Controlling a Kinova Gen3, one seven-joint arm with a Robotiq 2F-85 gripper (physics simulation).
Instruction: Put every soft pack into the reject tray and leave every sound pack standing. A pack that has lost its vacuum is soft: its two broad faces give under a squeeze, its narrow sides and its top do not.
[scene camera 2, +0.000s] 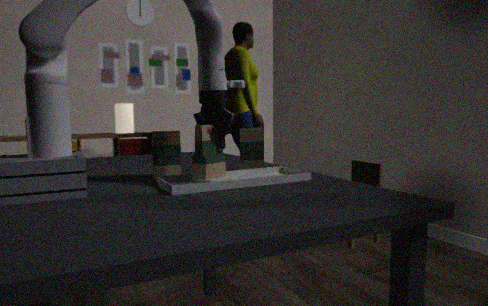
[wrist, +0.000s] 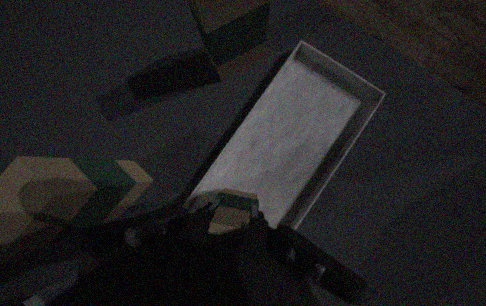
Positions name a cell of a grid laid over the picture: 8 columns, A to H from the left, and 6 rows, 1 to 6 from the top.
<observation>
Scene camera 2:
gripper: D3
pale reject tray: C4
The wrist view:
gripper: D5
pale reject tray: E3
</observation>
